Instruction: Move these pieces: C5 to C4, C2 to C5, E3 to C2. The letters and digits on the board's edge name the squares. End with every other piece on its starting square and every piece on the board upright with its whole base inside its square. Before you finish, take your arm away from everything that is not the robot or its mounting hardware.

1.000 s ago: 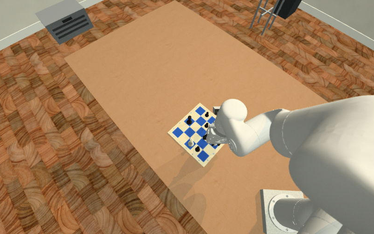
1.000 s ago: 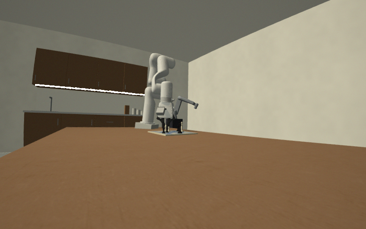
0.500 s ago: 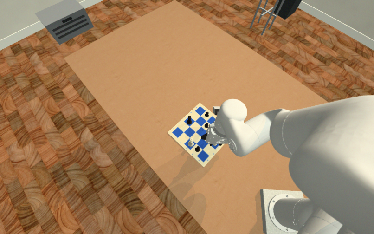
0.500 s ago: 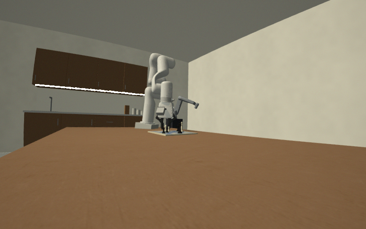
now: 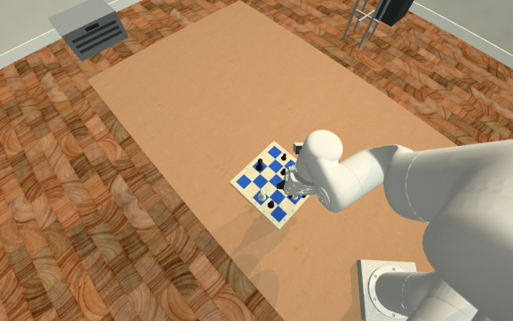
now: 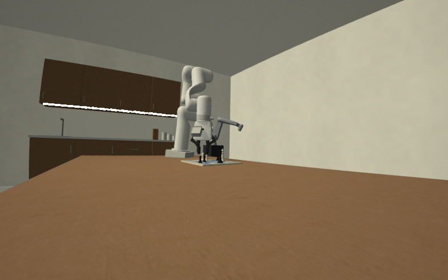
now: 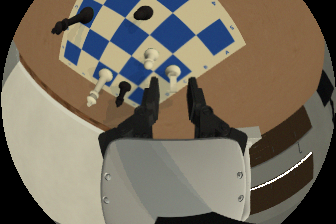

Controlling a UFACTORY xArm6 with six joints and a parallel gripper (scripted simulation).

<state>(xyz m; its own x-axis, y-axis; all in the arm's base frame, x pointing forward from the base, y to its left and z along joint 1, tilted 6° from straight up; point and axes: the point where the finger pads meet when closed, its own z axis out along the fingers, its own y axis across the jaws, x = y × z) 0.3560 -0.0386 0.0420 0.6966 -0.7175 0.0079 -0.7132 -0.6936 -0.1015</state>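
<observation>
Now: hand 40 mm short of the white pawn and 40 mm above it. Also, from my hand: blue-and-cream chessboard 80 mm ahead, 60 mm below; then white chess piece 70 mm to the left, 70 mm ahead, 20 mm below; then black pawn 70 mm to the left, 40 mm ahead, 30 mm below.
</observation>
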